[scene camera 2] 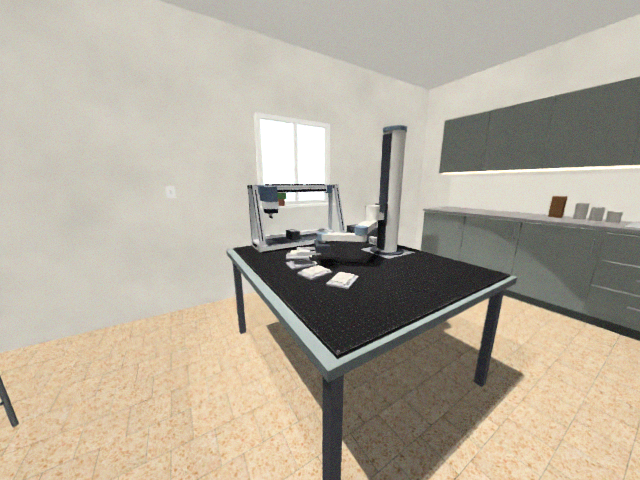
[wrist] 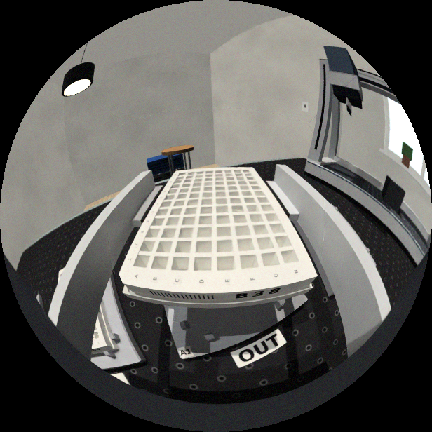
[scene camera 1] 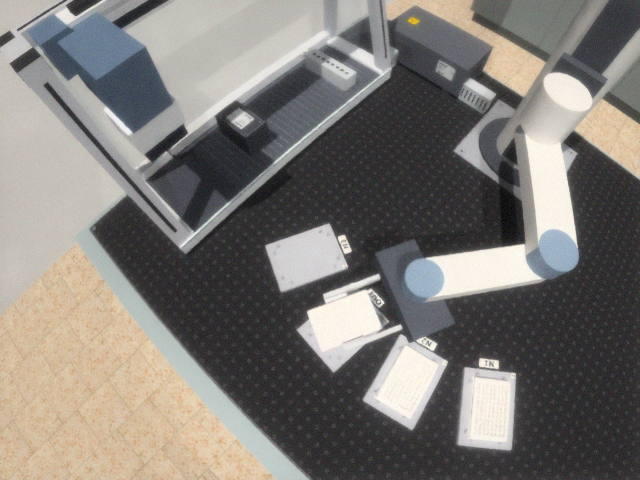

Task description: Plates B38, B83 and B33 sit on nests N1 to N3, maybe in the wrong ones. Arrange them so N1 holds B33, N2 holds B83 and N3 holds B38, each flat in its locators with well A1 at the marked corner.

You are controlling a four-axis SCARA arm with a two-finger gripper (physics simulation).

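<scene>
My gripper is shut on white plate B38, held by its long sides. The plate is raised and turned relative to the OUT nest below it. In the wrist view, its row of letters and B38 label face the camera, with A at the left. Nest N3 holds no plate. One white plate lies on nest N2. Another white plate lies on nest N1. Their labels are unreadable.
A framed machine stands behind N3, with a black block on its deck. A grey box stands near the arm's column. The OUT label lies beside its nest.
</scene>
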